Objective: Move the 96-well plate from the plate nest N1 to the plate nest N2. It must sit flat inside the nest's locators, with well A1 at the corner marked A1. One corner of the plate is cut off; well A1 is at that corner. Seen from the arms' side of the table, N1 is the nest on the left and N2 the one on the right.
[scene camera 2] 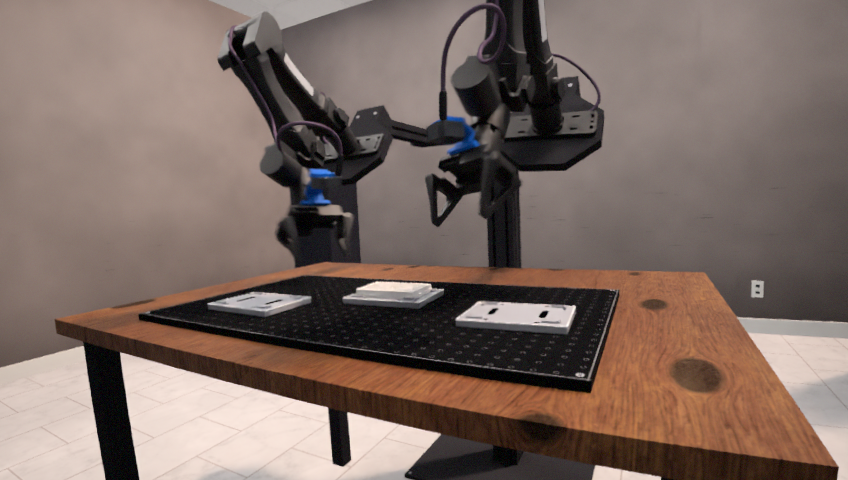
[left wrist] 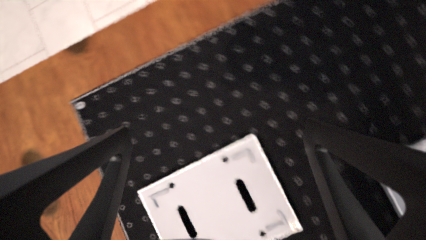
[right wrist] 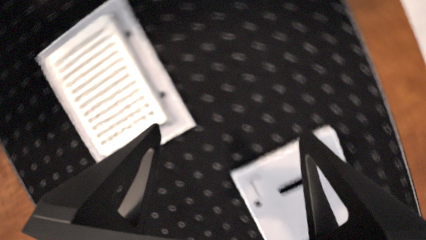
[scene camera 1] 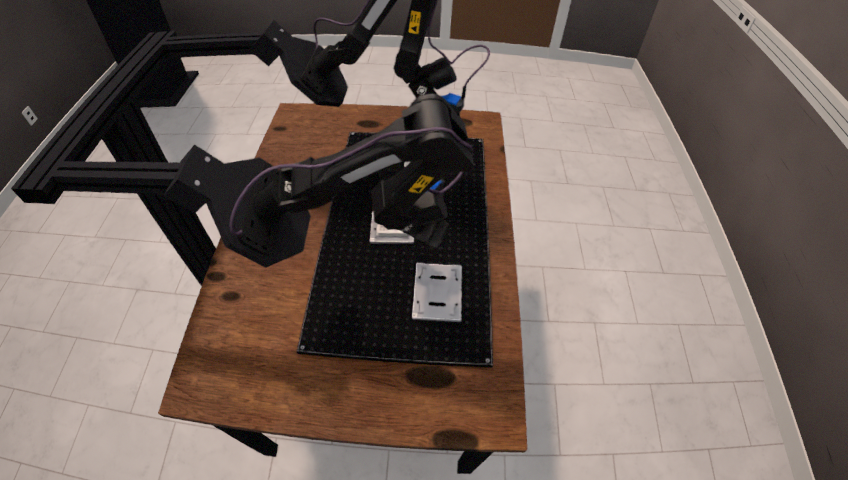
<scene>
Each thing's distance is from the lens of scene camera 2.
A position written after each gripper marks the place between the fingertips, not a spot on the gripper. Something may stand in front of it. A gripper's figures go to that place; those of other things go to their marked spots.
left gripper [scene camera 2: 459, 220]: 61 cm
white 96-well plate [scene camera 2: 392, 290]: 83 cm
</scene>
